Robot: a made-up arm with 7 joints. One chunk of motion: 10 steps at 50 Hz.
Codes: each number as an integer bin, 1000 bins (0 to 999) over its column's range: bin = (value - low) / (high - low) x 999, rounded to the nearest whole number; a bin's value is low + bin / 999 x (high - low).
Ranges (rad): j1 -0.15..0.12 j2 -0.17..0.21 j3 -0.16..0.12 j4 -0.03..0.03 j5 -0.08..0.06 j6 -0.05..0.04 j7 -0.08..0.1
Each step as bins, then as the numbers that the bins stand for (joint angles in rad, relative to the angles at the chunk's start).
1 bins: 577 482 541 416 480 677 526
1 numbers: 0.0059 0.0133 -0.0084 -0.0050 -0.0127 0.0110 0.0148
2 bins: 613 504 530 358 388 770 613
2 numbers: 0.0157 0.0217 -0.0115 -0.0085 -0.0256 0.0194 0.0305
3 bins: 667 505 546 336 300 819 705
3 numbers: 0.0303 0.0221 -0.0070 -0.0098 -0.0380 0.0238 0.0470
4 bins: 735 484 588 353 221 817 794
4 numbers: 0.0486 0.0141 0.0048 -0.0088 -0.0490 0.0236 0.0631
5 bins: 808 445 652 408 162 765 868
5 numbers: 0.0684 -0.0007 0.0227 -0.0055 -0.0573 0.0189 0.0764
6 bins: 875 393 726 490 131 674 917
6 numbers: 0.0865 -0.0205 0.0435 -0.0006 -0.0616 0.0107 0.0852
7 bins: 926 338 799 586 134 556 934
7 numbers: 0.1003 -0.0414 0.0639 0.0052 -0.0612 0.0001 0.0883
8 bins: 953 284 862 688 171 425 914
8 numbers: 0.1076 -0.0620 0.0816 0.0113 -0.0560 -0.0117 0.0847
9 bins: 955 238 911 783 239 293 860
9 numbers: 0.1081 -0.0795 0.0953 0.0170 -0.0465 -0.0236 0.0750
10 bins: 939 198 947 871 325 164 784
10 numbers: 0.1038 -0.0947 0.1054 0.0223 -0.0345 -0.0352 0.0613
